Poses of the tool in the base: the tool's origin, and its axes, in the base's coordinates. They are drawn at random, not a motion.
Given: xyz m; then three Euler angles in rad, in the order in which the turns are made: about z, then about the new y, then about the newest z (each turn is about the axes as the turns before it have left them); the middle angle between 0 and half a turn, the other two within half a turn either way.
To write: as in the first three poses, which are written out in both.
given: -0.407 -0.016 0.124 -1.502 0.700 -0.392
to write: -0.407 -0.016 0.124 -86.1 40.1 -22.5
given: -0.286 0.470 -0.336 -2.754 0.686 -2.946
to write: -0.286 0.470 -0.336 -157.8 39.3 -168.8
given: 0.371 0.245 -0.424 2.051 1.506 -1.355
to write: 0.371 0.245 -0.424 117.5 86.3 -77.6
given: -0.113 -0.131 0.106 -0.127 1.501 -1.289
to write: -0.113 -0.131 0.106 -7.3 86.0 -73.9
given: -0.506 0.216 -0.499 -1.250 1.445 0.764
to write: -0.506 0.216 -0.499 -71.6 82.8 43.8
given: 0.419 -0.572 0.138 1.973 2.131 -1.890
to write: 0.419 -0.572 0.138 113.0 122.1 -108.3
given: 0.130 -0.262 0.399 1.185 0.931 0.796
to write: 0.130 -0.262 0.399 67.9 53.3 45.6
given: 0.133 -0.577 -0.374 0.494 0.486 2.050
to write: 0.133 -0.577 -0.374 28.3 27.8 117.5
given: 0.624 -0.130 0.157 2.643 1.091 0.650
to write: 0.624 -0.130 0.157 151.4 62.5 37.2
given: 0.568 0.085 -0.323 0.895 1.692 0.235
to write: 0.568 0.085 -0.323 51.3 96.9 13.5
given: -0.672 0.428 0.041 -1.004 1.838 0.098
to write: -0.672 0.428 0.041 -57.5 105.3 5.6
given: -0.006 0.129 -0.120 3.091 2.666 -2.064
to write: -0.006 0.129 -0.120 177.1 152.8 -118.3
